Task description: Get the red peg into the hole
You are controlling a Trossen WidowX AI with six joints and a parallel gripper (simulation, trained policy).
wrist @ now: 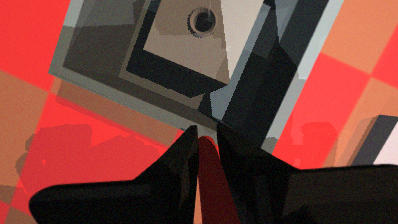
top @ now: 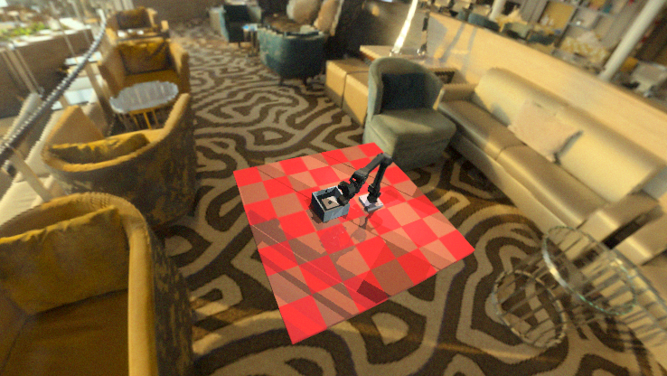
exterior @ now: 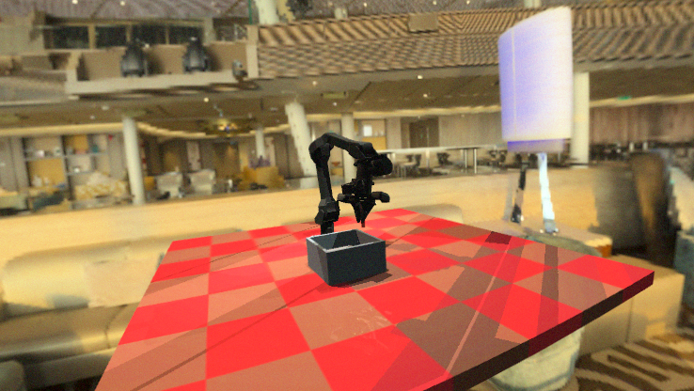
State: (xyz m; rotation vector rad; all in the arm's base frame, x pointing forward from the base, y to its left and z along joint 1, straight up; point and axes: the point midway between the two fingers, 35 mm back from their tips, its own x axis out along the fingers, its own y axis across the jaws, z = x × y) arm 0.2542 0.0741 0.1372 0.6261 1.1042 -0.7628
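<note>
My gripper tip is now 50 mm short of the grey box, 70 mm to the left of it and 100 mm above it. From my gripper tip the other things lie so: red peg: 10 mm behind, 20 mm to the left, 20 mm above.
</note>
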